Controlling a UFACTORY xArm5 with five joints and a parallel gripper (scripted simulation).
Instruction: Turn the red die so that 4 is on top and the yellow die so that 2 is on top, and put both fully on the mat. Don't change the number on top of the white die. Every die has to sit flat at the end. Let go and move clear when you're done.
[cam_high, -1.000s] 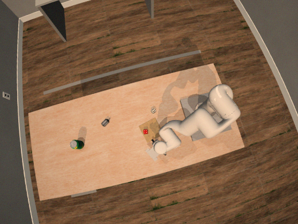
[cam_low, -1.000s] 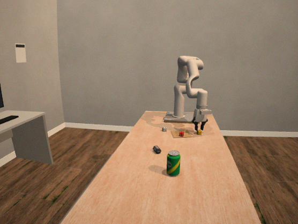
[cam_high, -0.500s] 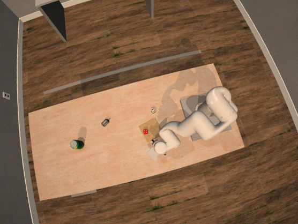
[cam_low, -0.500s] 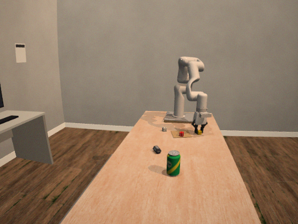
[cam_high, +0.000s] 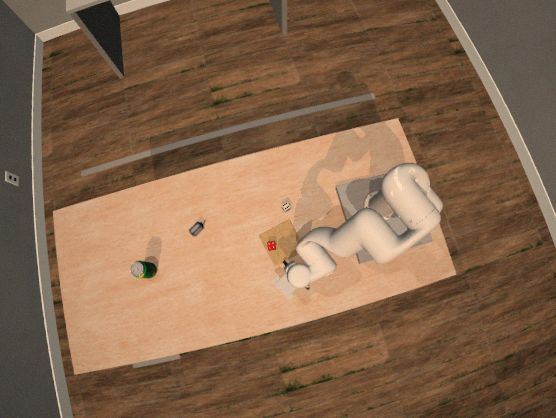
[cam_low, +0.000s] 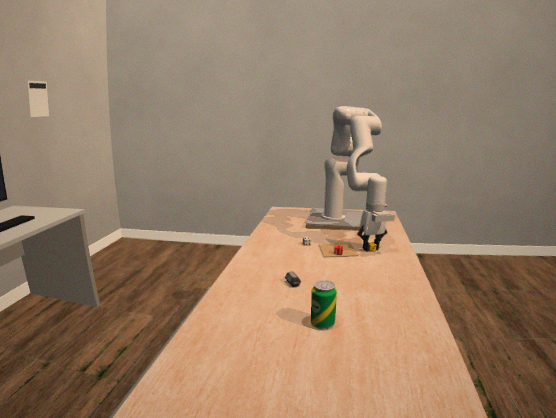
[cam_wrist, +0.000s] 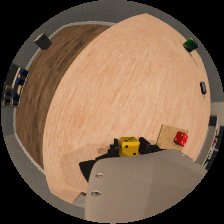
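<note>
The yellow die lies 10 mm below my hand. From my hand the other things lie so: brown mat 40 mm ahead, 130 mm to the right, 20 mm below; white die 10 mm ahead, 270 mm to the right, 10 mm below; red die 80 mm ahead, 120 mm to the right.
</note>
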